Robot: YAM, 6 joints.
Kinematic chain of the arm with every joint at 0, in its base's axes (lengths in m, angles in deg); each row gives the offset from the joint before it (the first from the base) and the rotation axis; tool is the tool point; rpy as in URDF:
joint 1: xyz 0 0 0.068 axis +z
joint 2: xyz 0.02 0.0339 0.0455 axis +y
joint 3: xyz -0.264 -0.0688 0 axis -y
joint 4: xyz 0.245 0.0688 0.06 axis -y
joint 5: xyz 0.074 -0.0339 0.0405 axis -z
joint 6: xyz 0.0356 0 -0.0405 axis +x
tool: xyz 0 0 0 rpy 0 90 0
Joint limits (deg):
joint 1: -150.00..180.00
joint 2: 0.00..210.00
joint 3: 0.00..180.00
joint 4: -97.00..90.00
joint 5: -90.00..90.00
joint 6: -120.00..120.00
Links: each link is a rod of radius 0.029 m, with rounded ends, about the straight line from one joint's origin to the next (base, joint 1, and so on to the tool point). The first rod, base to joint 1, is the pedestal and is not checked.
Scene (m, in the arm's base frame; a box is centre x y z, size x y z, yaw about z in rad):
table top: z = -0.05
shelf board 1: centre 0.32 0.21 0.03 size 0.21 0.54 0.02 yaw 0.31
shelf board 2: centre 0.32 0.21 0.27 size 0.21 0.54 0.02 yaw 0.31
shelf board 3: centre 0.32 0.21 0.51 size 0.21 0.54 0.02 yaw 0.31
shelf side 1: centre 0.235 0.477 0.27 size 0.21 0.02 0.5 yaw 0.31
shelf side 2: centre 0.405 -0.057 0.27 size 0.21 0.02 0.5 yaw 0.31
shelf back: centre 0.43 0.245 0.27 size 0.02 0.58 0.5 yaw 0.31
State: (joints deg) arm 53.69 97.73 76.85 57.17 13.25 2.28
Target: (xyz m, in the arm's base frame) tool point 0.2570 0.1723 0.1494
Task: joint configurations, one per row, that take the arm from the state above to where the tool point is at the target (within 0.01 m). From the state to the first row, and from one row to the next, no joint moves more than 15 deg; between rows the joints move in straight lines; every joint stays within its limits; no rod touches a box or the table.
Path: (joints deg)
1: 65.35 84.25 63.84 59.41 12.34 2.28
2: 77.01 70.77 50.84 61.65 11.43 2.28
3: 70.48 69.02 38.13 61.17 12.90 2.28
4: 63.94 67.27 25.42 60.68 14.37 2.28
5: 57.40 65.52 12.71 60.20 15.85 2.28
6: 50.87 63.78 0.00 59.71 17.32 2.28
7: 45.83 74.59 10.26 56.51 17.14 2.28
8: 40.78 85.41 20.52 53.30 16.97 2.28
9: 35.74 96.23 30.78 50.10 16.79 2.28

